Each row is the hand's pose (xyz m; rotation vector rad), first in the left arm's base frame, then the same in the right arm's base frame.
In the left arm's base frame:
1: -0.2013 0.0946 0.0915 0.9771 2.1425 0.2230
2: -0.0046 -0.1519 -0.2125 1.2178 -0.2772 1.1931
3: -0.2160 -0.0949 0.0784 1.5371 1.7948 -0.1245
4: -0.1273 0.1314 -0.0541 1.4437 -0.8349 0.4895
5: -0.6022 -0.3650 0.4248 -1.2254 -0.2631 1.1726
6: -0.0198 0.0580 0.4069 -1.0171 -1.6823 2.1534
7: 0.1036 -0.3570 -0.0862 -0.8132 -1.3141 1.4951
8: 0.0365 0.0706 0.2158 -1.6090 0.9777 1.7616
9: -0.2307 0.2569 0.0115 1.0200 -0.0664 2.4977
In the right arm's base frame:
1: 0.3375 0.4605 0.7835 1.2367 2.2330 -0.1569
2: 0.3829 0.1500 0.4779 1.1983 -0.1365 0.8171
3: 0.2799 0.2798 0.8021 1.7060 1.7737 -0.5689
4: 0.3732 0.4664 0.6201 1.2548 -0.7277 0.1529
5: -0.0400 0.1405 1.2715 -1.1416 0.1531 1.1484
6: 0.5891 0.4062 1.0434 -0.8474 -1.2638 2.1401
7: 0.4765 -0.0645 0.6002 -0.7713 -0.9040 1.4461
8: 0.5901 0.3894 0.8445 -1.2750 1.3592 1.8219
9: 0.3217 0.6181 0.6913 1.2239 0.0402 2.1080

